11 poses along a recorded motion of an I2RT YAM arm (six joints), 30 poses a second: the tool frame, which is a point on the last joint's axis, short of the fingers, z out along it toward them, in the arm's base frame.
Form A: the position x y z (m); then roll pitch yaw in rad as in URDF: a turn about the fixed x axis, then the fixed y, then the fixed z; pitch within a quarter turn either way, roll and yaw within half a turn.
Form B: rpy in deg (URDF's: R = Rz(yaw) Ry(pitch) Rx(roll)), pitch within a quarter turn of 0, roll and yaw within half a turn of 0; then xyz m. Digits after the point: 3 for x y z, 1 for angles.
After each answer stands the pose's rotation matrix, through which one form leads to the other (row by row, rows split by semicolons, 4 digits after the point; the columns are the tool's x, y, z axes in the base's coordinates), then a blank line. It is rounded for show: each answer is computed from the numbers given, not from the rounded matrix.
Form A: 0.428, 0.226, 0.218, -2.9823, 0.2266, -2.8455
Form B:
-170.9, 13.0, -163.0, 0.428, 0.226, 0.218
-0.9320 -0.2540 0.2585; -0.2843 0.9548 -0.0870; -0.2247 -0.1546 -0.9621

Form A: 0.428, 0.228, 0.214, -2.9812, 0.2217, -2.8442
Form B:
-170.8, 12.7, -163.0, 0.428, 0.228, 0.214
-0.9327 -0.2557 0.2543; -0.2859 0.9541 -0.0891; -0.2199 -0.1558 -0.9630

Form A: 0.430, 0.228, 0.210, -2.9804, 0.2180, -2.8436
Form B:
-170.8, 12.5, -162.9, 0.430, 0.228, 0.210
-0.9333 -0.2566 0.2512; -0.2867 0.9537 -0.0907; -0.2163 -0.1567 -0.9637

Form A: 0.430, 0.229, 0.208, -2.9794, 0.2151, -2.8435
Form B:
-170.7, 12.3, -162.9, 0.430, 0.229, 0.208
-0.9339 -0.2569 0.2488; -0.2869 0.9535 -0.0925; -0.2134 -0.1578 -0.9641

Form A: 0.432, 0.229, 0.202, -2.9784, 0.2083, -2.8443
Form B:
-170.6, 11.9, -163.0, 0.432, 0.229, 0.202
-0.9355 -0.2569 0.2427; -0.2866 0.9533 -0.0956; -0.2068 -0.1590 -0.9654

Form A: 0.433, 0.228, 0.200, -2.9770, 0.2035, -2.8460
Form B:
-170.6, 11.7, -163.1, 0.433, 0.228, 0.200
-0.9369 -0.2557 0.2385; -0.2853 0.9533 -0.0987; -0.2021 -0.1605 -0.9661

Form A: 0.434, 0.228, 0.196, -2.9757, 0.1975, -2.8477
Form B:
-170.5, 11.3, -163.2, 0.434, 0.228, 0.196
-0.9385 -0.2547 0.2331; -0.2840 0.9534 -0.1020; -0.1962 -0.1619 -0.9671

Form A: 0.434, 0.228, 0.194, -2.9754, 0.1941, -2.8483
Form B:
-170.5, 11.1, -163.2, 0.434, 0.228, 0.194
-0.9393 -0.2546 0.2299; -0.2837 0.9533 -0.1034; -0.1929 -0.1623 -0.9677

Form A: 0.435, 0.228, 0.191, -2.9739, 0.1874, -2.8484
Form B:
-170.4, 10.7, -163.2, 0.435, 0.228, 0.191
-0.9406 -0.2552 0.2241; -0.2840 0.9529 -0.1067; -0.1863 -0.1640 -0.9687

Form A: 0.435, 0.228, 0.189, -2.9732, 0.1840, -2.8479
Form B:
-170.4, 10.5, -163.2, 0.435, 0.228, 0.189
-0.9410 -0.2560 0.2212; -0.2846 0.9525 -0.1082; -0.1830 -0.1648 -0.9692

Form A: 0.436, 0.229, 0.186, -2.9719, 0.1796, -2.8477
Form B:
-170.3, 10.3, -163.2, 0.436, 0.229, 0.186
-0.9417 -0.2566 0.2174; -0.2850 0.9521 -0.1106; -0.1786 -0.1662 -0.9698

